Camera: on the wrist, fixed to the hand. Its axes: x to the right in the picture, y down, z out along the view.
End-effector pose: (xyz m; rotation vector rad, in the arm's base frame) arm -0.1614 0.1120 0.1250 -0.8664 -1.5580 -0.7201
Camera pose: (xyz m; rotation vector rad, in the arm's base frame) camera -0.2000 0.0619 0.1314 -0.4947 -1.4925 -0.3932
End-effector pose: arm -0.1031 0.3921 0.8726 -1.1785 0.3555 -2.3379
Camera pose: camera -0.1404 0.4415 0.8870 -0.7914 -0.0924 -2.3272
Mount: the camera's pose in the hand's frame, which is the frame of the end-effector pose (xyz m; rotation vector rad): 0.0021 -0.0596 -0.0220 0.4362 0.1474 0.0231
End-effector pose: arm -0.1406 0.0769 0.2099 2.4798 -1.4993 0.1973
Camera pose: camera -0.0867 0.1077 0.2237 -2.5877 1.4954 -0.7385
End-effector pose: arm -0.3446 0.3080 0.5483 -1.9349 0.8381 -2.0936
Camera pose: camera -0.3514 0.3626 0.5802 -1.5533 0.3766 -2.1977
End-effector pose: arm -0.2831 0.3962 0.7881 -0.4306 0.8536 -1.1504
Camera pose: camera -0.3365 0.3745 0.8150 0.0231 0.7049 -1.3172
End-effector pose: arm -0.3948 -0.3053 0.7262 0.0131 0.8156 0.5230
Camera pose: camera -0.3827 -0.3605 0.6971 0.3896 1.0626 0.3621
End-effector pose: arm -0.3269 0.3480 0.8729 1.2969 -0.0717 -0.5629
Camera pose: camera -0.3383 0.3573 0.8111 1.7563 -0.0904 -0.4430
